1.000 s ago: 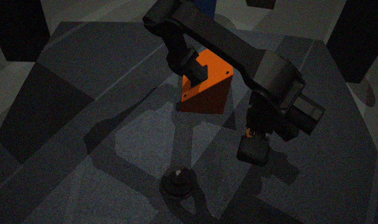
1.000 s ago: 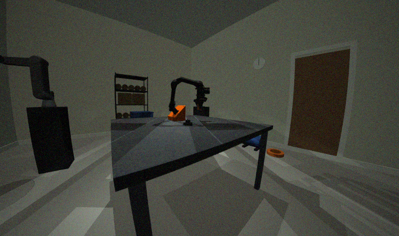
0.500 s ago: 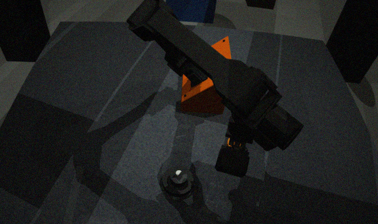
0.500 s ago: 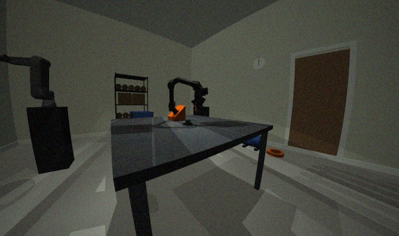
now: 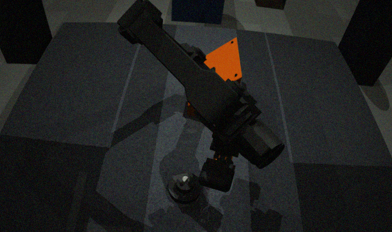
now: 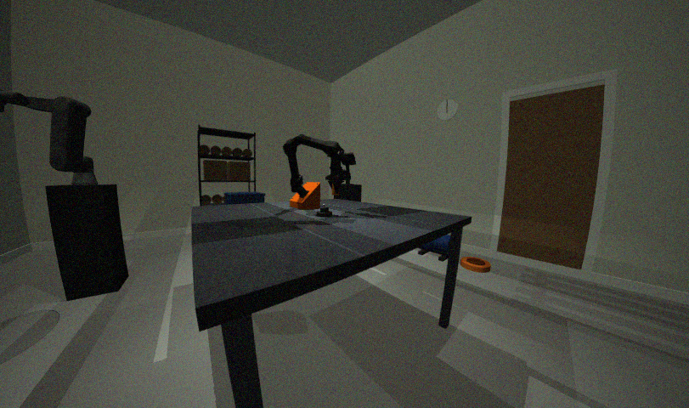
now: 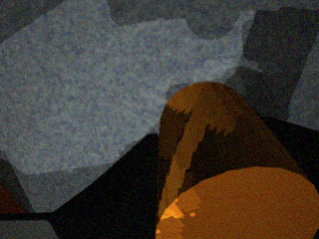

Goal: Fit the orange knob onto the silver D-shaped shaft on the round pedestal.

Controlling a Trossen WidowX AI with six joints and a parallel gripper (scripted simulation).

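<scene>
My gripper tip is 9 cm above the dark round pedestal and 8 cm to the left of it. From my gripper tip the other things lie so: orange knob (3 cm above).
</scene>
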